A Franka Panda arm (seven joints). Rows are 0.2 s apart.
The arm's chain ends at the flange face. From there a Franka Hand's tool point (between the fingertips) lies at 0.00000 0.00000 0.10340 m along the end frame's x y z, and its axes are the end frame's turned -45 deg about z.
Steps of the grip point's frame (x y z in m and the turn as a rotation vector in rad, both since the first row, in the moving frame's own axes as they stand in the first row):
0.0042, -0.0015, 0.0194, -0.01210, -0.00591, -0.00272
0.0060, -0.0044, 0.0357, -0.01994, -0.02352, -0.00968
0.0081, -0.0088, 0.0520, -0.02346, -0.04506, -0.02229
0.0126, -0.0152, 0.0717, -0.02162, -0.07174, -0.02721
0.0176, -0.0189, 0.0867, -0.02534, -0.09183, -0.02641
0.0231, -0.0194, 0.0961, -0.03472, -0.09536, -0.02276
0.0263, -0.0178, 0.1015, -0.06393, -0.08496, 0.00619
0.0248, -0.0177, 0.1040, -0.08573, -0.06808, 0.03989
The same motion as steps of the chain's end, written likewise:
0.0015, -0.0053, 0.0194, -0.01273, 0.00438, -0.00272
0.0014, -0.0105, 0.0357, -0.03073, -0.00253, -0.00968
0.0010, -0.0170, 0.0521, -0.04845, -0.01527, -0.02229
0.0017, -0.0265, 0.0720, -0.06602, -0.03544, -0.02721
0.0038, -0.0344, 0.0872, -0.08285, -0.04702, -0.02641
0.0069, -0.0396, 0.0966, -0.09198, -0.04288, -0.02276
0.0076, -0.0420, 0.1021, -0.10528, -0.01487, 0.00619
0.0040, -0.0413, 0.1046, -0.10876, 0.01248, 0.03989

